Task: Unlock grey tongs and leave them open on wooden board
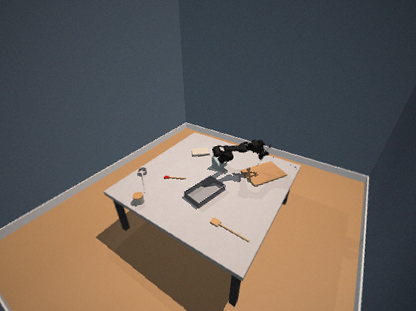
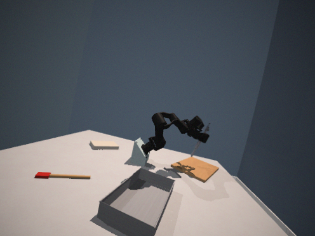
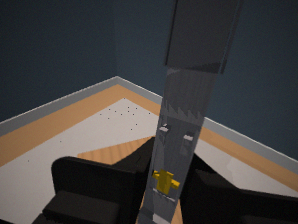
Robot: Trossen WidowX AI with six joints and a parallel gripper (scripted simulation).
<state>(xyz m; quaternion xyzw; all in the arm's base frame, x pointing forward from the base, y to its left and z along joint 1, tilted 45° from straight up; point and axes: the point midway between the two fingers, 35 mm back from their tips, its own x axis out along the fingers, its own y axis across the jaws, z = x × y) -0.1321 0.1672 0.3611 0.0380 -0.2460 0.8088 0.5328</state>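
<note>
The yellow lock piece lies 20 mm ahead of my gripper tip, 30 mm to the right of it and 10 mm above it. The rest, counted from my gripper tip: wooden board (20 mm ahead, 10 mm to the right, 200 mm below); roasting tin (540 mm ahead, 320 mm to the right, 180 mm below); cream block (50 mm ahead, 710 mm to the right, 200 mm below).
</note>
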